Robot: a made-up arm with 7 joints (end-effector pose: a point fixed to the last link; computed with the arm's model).
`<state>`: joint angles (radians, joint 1 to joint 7).
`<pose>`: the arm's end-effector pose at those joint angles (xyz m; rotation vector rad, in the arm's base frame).
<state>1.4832 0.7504 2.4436 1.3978 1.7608 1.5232 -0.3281</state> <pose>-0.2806 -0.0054 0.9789 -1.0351 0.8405 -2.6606</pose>
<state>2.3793 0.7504 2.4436 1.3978 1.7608 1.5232 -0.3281</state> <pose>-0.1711 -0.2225 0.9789 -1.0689 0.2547 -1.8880</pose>
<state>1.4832 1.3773 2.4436 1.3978 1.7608 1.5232 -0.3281</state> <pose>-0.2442 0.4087 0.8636 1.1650 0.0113 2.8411</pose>
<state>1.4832 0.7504 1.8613 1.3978 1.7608 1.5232 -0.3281</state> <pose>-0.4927 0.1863 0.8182 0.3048 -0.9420 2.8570</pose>
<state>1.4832 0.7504 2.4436 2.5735 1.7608 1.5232 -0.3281</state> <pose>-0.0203 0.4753 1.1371 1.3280 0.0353 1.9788</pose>
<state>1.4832 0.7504 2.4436 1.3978 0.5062 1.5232 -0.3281</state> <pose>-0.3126 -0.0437 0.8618 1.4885 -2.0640 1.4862</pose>
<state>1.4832 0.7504 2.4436 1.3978 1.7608 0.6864 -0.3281</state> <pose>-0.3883 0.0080 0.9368 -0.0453 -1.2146 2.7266</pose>
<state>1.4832 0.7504 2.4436 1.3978 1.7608 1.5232 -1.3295</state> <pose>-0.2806 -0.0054 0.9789 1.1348 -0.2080 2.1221</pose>
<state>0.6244 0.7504 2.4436 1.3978 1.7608 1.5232 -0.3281</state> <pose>-0.1874 0.2089 0.9789 0.5266 -1.0646 2.2464</pose>
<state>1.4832 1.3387 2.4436 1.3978 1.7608 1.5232 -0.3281</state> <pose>-0.2462 0.3860 0.8780 1.1674 -0.0437 2.8556</pose>
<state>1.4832 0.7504 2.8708 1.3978 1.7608 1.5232 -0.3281</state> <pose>-0.0544 -0.0772 1.0272 -1.4379 0.6898 -2.2696</pose>
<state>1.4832 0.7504 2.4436 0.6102 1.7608 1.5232 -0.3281</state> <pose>-0.2108 -0.1901 0.6383 -0.4124 1.1018 -2.0481</pose>
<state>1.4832 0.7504 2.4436 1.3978 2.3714 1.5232 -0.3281</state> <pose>-0.3064 0.0447 1.0118 -0.6186 0.0803 -2.7444</pose>
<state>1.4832 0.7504 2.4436 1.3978 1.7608 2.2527 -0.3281</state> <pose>-0.1901 0.0390 0.9618 -1.7085 0.3683 -2.0764</pose>
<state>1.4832 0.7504 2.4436 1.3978 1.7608 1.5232 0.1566</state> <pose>-0.2806 -0.0054 0.9789 -0.7160 0.9489 -2.2499</pose>
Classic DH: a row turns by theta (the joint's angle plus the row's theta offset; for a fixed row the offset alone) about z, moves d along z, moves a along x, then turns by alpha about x. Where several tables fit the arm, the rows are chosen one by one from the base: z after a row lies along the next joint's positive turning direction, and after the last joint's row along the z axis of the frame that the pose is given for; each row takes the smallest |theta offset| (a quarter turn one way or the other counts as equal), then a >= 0, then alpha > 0; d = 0 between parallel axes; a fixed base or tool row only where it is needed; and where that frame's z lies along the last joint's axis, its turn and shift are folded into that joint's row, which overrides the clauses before.
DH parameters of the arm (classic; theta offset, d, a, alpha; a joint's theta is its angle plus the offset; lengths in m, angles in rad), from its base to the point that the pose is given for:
joint 1: 0 0.2801 0 -1.5708
joint 2: 0 0 0 1.5708
joint 3: 0 0.466 0.0487 1.5708
joint 4: 0 0 0.0921 1.5708
joint 5: 0 0.407 0 1.5708
joint 6: 0 0 0.0883 -1.5708
joint 7: 0 0.1128 0 0

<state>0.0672 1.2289 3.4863 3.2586 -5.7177 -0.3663 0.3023</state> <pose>0.9127 0.1919 0.4307 0.6476 1.5837 1.1999</pose>
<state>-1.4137 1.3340 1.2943 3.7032 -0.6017 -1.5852 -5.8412</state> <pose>-0.1534 -0.6183 0.5616 -1.0386 0.0226 1.6101</pose>
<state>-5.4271 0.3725 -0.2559 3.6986 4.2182 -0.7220 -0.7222</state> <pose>-0.0335 0.2223 1.1039 -0.7599 0.0572 0.8567</pose>
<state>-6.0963 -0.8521 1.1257 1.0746 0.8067 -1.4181 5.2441</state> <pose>-0.2346 0.3111 0.7853 -0.2132 -0.2005 -3.0590</pose>
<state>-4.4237 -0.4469 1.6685 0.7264 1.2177 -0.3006 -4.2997</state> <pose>-0.4543 -0.1600 0.4781 -2.3158 -0.4994 1.2186</pose>
